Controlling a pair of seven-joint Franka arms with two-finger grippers.
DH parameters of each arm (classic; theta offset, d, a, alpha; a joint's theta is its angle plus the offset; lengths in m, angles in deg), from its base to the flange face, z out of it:
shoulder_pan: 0 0.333 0 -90
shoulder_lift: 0 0 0 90
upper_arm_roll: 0 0.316 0.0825 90
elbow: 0 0 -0.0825 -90
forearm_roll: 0 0.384 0 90
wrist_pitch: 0 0 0.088 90
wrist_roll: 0 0.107 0 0
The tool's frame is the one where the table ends.
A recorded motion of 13 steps. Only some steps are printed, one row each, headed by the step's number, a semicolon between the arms.
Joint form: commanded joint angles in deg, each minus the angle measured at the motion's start. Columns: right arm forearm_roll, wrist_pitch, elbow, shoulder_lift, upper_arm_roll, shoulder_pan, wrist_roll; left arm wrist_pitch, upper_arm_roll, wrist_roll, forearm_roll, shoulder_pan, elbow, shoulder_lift.
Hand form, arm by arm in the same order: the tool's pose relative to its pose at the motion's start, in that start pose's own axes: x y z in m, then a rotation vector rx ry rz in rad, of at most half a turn. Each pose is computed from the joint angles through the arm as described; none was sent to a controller.
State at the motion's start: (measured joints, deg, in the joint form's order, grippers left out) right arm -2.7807 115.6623 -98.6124 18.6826 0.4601 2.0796 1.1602; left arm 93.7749 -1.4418 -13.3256 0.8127 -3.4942 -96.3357 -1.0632
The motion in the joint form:
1: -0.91 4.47 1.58 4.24 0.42 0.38 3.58; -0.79 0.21 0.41 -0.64 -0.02 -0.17 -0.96
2: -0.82 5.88 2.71 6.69 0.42 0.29 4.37; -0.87 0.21 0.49 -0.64 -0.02 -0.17 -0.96
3: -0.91 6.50 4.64 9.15 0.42 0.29 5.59; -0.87 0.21 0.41 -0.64 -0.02 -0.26 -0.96
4: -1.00 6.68 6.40 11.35 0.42 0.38 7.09; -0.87 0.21 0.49 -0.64 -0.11 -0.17 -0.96
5: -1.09 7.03 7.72 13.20 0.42 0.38 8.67; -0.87 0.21 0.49 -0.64 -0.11 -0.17 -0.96
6: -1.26 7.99 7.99 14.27 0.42 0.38 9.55; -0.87 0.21 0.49 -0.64 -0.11 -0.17 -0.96
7: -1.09 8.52 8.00 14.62 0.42 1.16 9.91; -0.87 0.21 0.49 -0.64 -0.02 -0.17 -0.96
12: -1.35 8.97 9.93 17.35 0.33 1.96 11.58; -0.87 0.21 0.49 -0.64 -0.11 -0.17 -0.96
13: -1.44 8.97 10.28 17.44 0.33 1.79 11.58; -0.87 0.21 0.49 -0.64 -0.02 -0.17 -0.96
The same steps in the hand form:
1: 0.0187 -0.0095 0.0278 -0.0079 0.0328 0.0395; -0.0059 -0.0021 -0.0064 -0.0106 -0.0025 0.0030
2: 0.0274 -0.0095 0.0448 -0.0049 0.0343 0.0547; -0.0060 -0.0021 -0.0063 -0.0103 -0.0039 0.0045
3: 0.0373 -0.0100 0.0571 -0.0048 0.0359 0.0749; -0.0061 -0.0021 -0.0056 -0.0100 -0.0054 0.0031
4: 0.0452 -0.0115 0.0687 -0.0053 0.0316 0.0986; -0.0062 -0.0013 -0.0063 -0.0103 -0.0038 0.0060
5: 0.0512 -0.0119 0.0797 -0.0058 0.0287 0.1251; -0.0062 -0.0013 -0.0063 -0.0103 -0.0038 0.0060
6: 0.0540 -0.0123 0.0890 -0.0070 0.0317 0.1382; -0.0062 -0.0013 -0.0063 -0.0103 -0.0038 0.0060
7: 0.0548 -0.0221 0.0919 -0.0038 0.0353 0.1321; -0.0060 -0.0021 -0.0063 -0.0103 -0.0039 0.0045
12: 0.0625 -0.0316 0.1087 -0.0079 0.0304 0.1458; -0.0062 -0.0013 -0.0063 -0.0103 -0.0038 0.0060
13: 0.0640 -0.0295 0.1071 -0.0086 0.0350 0.1481; -0.0060 -0.0021 -0.0063 -0.0103 -0.0039 0.0045

